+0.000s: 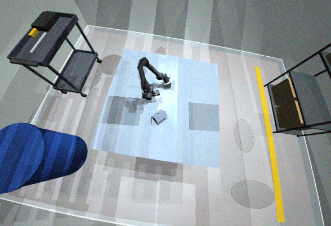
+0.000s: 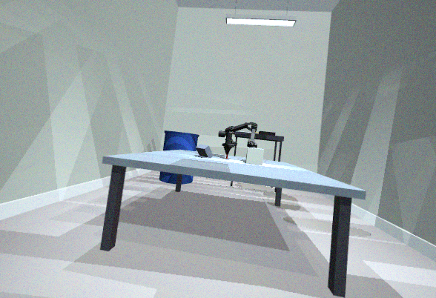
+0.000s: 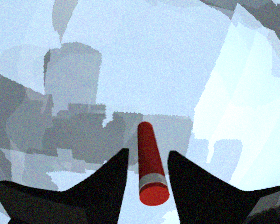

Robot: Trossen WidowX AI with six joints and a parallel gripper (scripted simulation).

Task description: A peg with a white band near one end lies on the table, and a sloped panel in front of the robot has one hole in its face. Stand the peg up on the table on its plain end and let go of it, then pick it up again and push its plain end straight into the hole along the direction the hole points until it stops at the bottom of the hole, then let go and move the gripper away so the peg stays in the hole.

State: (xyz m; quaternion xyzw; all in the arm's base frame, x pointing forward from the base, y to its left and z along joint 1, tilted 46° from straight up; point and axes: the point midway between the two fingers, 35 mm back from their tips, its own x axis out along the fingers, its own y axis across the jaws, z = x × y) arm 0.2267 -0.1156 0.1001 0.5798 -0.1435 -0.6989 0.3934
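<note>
Right now the sloped panel is 200 mm ahead of my gripper tip, 120 mm to the left of it and 10 mm above it. The rest, counted from my gripper tip: peg 20 mm above.
</note>
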